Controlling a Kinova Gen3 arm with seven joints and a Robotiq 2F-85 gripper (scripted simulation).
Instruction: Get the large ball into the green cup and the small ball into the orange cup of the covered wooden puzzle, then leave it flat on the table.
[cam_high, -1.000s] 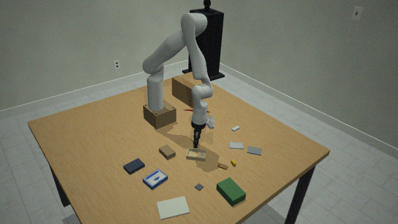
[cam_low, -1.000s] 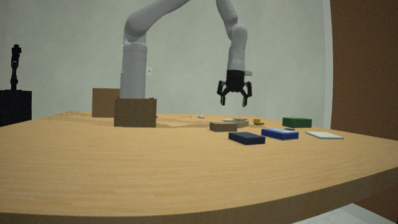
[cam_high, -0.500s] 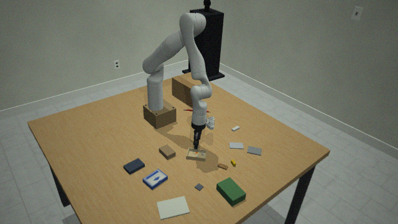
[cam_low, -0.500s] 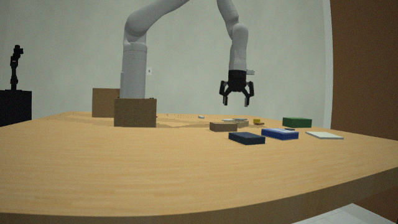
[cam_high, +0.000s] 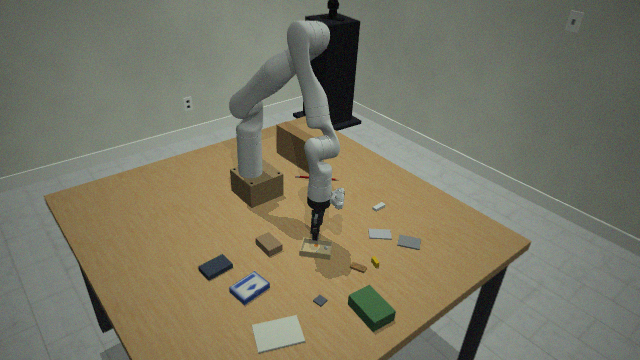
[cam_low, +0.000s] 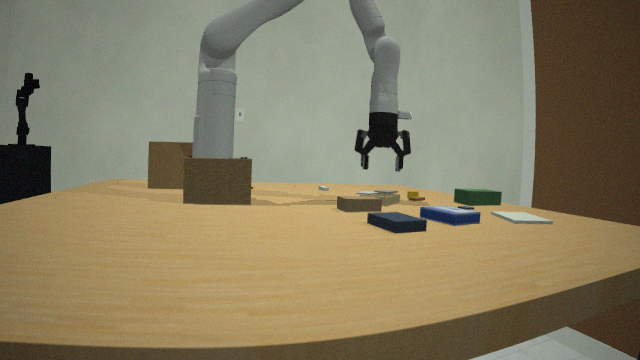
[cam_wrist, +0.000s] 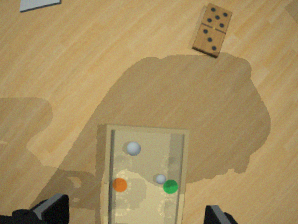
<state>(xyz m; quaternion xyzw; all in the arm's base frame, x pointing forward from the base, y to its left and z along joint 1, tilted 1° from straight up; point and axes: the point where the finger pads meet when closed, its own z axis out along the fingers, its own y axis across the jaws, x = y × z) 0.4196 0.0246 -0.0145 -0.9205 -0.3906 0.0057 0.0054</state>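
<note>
The covered wooden puzzle lies 80 mm below my hand. Round my hand: brown block 100 mm behind, 130 mm to the right, 80 mm below; then pale grey tile 60 mm ahead, 240 mm to the left, 90 mm below; then yellow block 160 mm ahead, 120 mm to the left, 80 mm below.
</note>
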